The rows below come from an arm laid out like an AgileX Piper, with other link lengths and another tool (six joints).
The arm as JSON. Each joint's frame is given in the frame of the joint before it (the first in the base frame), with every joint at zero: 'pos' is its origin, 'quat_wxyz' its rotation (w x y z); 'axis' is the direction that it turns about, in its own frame. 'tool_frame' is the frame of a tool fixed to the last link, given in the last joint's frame.
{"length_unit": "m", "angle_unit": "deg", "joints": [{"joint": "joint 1", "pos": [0.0, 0.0, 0.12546], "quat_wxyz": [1.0, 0.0, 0.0, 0.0], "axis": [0.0, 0.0, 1.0]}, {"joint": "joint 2", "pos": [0.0, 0.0, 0.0], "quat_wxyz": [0.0, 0.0, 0.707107, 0.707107], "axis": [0.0, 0.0, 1.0]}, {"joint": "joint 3", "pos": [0.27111, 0.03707, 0.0], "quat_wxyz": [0.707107, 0.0, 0.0, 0.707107], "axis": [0.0, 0.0, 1.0]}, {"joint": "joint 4", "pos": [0.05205, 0.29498, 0.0], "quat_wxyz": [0.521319, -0.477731, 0.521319, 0.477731], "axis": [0.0, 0.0, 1.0]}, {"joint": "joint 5", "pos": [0.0, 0.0, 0.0], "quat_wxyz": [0.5, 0.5, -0.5, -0.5], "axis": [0.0, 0.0, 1.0]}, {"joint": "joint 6", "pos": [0.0, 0.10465, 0.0], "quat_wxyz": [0.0, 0.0, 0.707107, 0.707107], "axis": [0.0, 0.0, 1.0]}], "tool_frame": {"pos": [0.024, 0.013, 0.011], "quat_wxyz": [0.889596, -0.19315, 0.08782, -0.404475]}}
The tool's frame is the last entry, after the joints.
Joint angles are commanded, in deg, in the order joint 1, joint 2, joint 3, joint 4, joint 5, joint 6. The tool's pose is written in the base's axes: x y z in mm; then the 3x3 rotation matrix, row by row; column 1 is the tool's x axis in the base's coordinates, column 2 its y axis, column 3 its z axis. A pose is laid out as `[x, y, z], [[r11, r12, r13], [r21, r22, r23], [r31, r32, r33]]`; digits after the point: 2 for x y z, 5 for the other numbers.
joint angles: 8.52 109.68 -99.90 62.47 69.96 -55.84
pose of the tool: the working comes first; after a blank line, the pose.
Where each joint sits with the arm in this pose, in the base's axes (m; each line is computed from the numbers above, not from the rounded line before):
joint 1: 0.0000 0.0000 0.1255
joint 2: 0.0000 0.0000 0.1255
joint 3: 0.1248 0.0187 0.3683
joint 4: 0.4210 0.0631 0.3694
joint 5: 0.4210 0.0631 0.3694
joint 6: 0.4397 0.1540 0.3212
the tool: 0.4178 0.1616 0.3031

[417.78, 161.58, 303.06], [[0.24584, -0.94097, -0.23269], [-0.49334, -0.32810, 0.80558], [-0.83437, -0.08326, -0.54488]]
